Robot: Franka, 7 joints.
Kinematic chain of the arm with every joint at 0, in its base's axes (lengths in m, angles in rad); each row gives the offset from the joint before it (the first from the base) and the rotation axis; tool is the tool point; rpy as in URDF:
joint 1: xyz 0 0 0.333 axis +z
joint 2: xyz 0 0 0 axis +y
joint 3: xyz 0 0 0.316 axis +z
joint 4: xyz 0.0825 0 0 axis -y
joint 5: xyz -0.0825 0 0.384 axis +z
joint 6: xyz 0 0 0 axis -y
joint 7: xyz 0.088 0 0 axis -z
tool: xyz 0 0 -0.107 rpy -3.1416 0 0
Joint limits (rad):
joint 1: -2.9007..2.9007
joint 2: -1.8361..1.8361
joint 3: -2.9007..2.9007
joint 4: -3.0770..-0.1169
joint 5: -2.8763..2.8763
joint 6: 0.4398..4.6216
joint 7: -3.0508..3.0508
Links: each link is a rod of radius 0.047 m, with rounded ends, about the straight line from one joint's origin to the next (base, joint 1, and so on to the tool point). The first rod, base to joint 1, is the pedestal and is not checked.
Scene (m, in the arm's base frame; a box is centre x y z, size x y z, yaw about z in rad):
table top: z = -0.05
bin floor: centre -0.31 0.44 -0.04 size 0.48 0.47 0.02 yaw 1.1
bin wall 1: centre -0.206 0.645 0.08 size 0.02 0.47 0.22 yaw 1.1
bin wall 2: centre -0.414 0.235 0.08 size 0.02 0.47 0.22 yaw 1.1
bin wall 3: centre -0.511 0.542 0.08 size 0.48 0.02 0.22 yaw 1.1
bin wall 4: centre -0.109 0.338 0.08 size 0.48 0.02 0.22 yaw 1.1
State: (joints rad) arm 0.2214 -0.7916 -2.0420 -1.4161 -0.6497 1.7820 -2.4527
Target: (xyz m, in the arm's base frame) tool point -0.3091 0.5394 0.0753
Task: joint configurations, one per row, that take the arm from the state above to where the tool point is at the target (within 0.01 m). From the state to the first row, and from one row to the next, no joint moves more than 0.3 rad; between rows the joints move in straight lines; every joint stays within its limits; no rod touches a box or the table.
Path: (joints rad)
1: -0.0520 -0.7392 -2.2091 -1.4481 -0.6708 1.7034 -2.4527
2: -0.3254 -0.6869 -2.3763 -1.4801 -0.6918 1.6248 -2.4527
3: -0.5988 -0.6345 -2.5434 -1.5120 -0.7129 1.5462 -2.4527
4: -0.8722 -0.5821 -2.7106 -1.5440 -0.7339 1.4677 -2.4527
5: -1.1456 -0.5298 -2.8777 -1.5760 -0.7550 1.3891 -2.4527
6: -1.1461 -0.7580 -2.8892 -1.5230 -0.7781 1.4965 -2.4527
7: -1.1467 -0.9863 -2.9007 -1.4701 -0.8012 1.6039 -2.4527

